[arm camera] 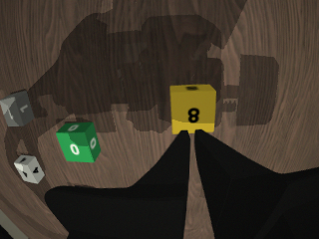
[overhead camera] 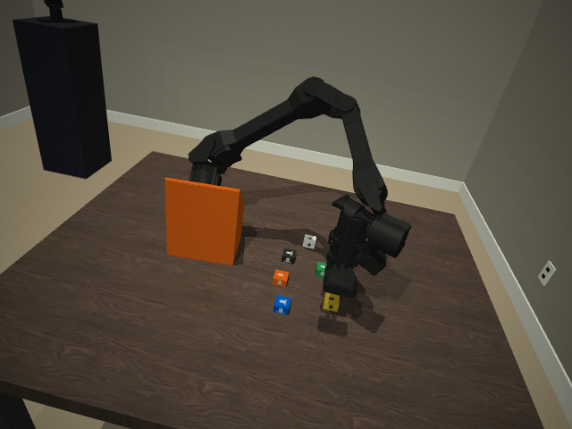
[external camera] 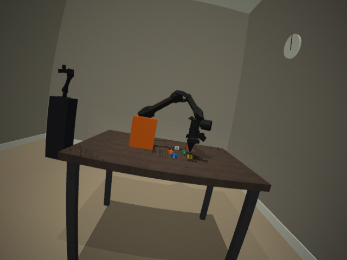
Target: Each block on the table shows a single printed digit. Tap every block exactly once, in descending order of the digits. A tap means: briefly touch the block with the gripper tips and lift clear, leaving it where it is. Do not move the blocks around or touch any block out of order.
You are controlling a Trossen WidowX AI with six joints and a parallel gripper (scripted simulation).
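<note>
Now: the yellow block 3 cm below my gripper tip. From my gripper tip the other things lie so: green block (2 cm behind, 10 cm to the left, 3 cm below); orange block (12 cm behind, 4 cm to the left, 3 cm below); blue block (10 cm behind, 5 cm to the right, 3 cm below).
</note>
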